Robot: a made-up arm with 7 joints. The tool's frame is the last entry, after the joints.
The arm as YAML. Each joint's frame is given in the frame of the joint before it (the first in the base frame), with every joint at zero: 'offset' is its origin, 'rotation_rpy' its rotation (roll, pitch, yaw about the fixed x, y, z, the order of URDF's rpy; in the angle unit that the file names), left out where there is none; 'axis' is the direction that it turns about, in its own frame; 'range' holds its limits. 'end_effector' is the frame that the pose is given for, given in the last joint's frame.
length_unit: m
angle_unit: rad
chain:
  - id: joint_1
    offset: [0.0, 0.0, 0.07]
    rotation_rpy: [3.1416, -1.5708, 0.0]
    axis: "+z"
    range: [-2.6, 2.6]
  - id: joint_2
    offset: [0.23, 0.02, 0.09]
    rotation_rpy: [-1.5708, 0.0, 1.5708]
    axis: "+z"
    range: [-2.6, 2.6]
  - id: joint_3
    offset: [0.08, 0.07, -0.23]
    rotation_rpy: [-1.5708, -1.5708, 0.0]
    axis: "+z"
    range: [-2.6, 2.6]
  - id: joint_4
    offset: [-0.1, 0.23, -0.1]
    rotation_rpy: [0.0, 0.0, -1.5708]
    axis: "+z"
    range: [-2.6, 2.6]
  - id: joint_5
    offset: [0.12, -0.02, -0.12]
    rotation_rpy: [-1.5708, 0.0, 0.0]
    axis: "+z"
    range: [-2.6, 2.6]
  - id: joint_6
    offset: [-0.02, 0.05, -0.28]
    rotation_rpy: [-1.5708, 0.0, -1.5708]
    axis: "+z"
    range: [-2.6, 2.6]
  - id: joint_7
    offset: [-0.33, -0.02, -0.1]
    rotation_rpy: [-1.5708, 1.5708, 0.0]
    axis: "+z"
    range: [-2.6, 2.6]
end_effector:
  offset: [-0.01, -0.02, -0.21]
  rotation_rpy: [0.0, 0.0, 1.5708]
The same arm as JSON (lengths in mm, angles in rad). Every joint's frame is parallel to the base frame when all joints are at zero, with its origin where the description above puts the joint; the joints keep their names.
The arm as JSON. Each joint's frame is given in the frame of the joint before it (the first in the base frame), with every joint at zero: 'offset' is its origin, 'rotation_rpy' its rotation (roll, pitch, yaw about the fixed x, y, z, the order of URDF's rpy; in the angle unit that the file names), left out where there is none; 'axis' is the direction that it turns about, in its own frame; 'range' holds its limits. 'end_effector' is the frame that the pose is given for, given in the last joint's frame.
{"length_unit": "mm", "angle_unit": "rad", "chain": [
  {"id": "joint_1", "offset": [0.0, 0.0, 70.0], "axis": "+x", "range": [-2.6, 2.6]},
  {"id": "joint_2", "offset": [90.0, -20.0, 230.0], "axis": "-z", "range": [-2.6, 2.6]},
  {"id": "joint_3", "offset": [-70.0, -80.0, 230.0], "axis": "-x", "range": [-2.6, 2.6]},
  {"id": "joint_4", "offset": [100.0, -230.0, 100.0], "axis": "-x", "range": [-2.6, 2.6]},
  {"id": "joint_5", "offset": [120.0, 120.0, 20.0], "axis": "-z", "range": [-2.6, 2.6]},
  {"id": "joint_6", "offset": [50.0, -20.0, 280.0], "axis": "+y", "range": [-2.6, 2.6]},
  {"id": "joint_7", "offset": [330.0, -100.0, -20.0], "axis": "+z", "range": [-2.6, 2.6]}
], "end_effector": {"offset": [-20.0, 10.0, -210.0], "rotation_rpy": [0.0, 0.0, 0.0]}}

